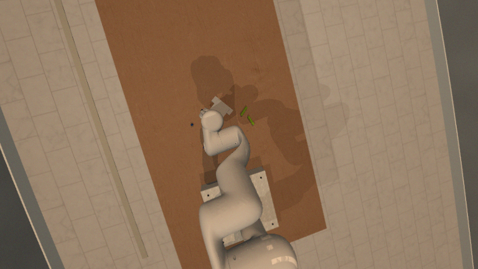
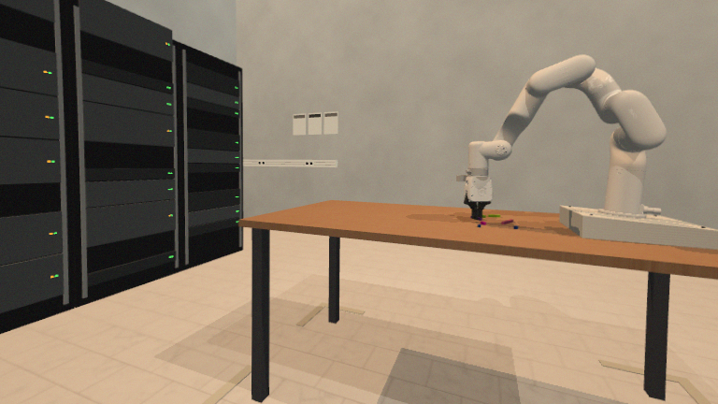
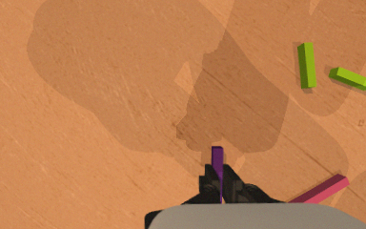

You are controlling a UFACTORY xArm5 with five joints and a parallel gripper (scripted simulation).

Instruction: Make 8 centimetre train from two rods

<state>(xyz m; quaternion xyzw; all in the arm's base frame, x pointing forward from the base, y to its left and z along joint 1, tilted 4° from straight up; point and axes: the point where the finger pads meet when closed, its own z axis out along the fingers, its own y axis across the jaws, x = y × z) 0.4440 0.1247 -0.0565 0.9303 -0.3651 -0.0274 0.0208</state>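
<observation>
The purple rod is 2 cm below my hand. The rest, counted from my hand: blue rod 3 cm behind, 9 cm to the left, 3 cm below; pink rod 10 cm behind, 7 cm to the right, 3 cm below; magenta rod 3 cm behind, 3 cm to the left, 3 cm below.
</observation>
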